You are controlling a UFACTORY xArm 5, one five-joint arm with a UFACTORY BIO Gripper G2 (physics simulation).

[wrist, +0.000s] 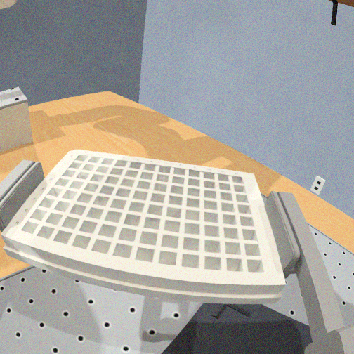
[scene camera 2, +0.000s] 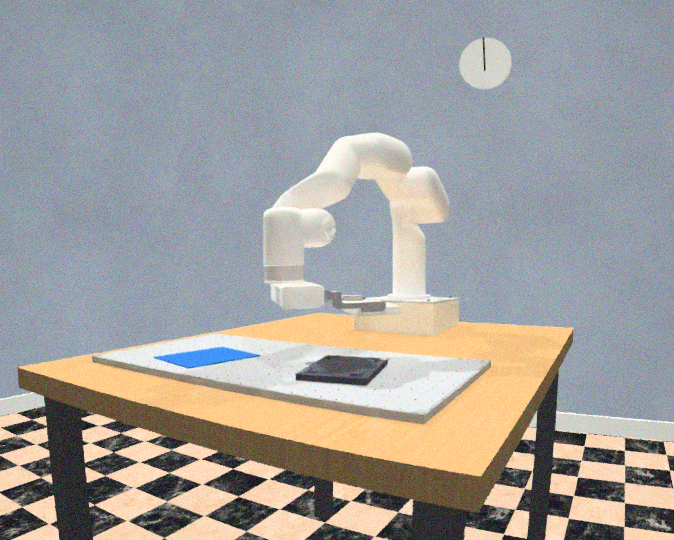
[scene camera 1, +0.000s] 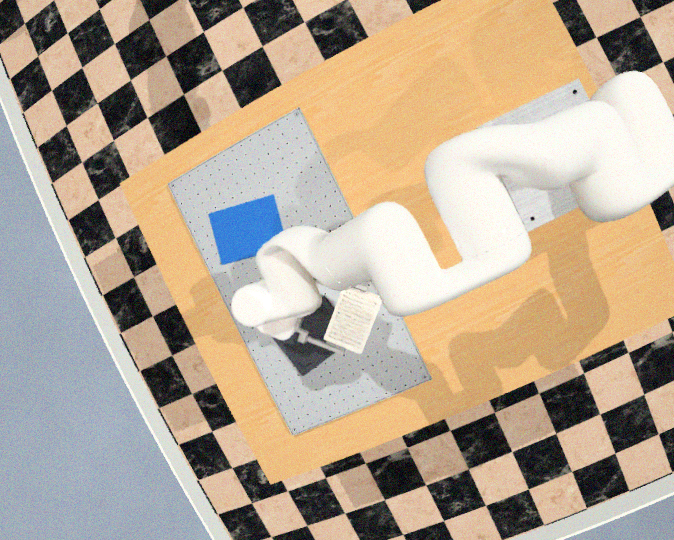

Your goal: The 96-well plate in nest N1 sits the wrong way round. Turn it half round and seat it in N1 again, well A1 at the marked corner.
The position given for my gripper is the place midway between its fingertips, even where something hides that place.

I see my gripper (scene camera 1: 355, 321), a cream 96-well plate (scene camera 1: 355, 312), a dark nest N1 (scene camera 1: 305, 353) and a flat blue rectangle (scene camera 1: 239, 231).
The cream 96-well plate is seen too in the wrist view (wrist: 179, 231). My gripper is seen too in the wrist view (wrist: 149, 188).
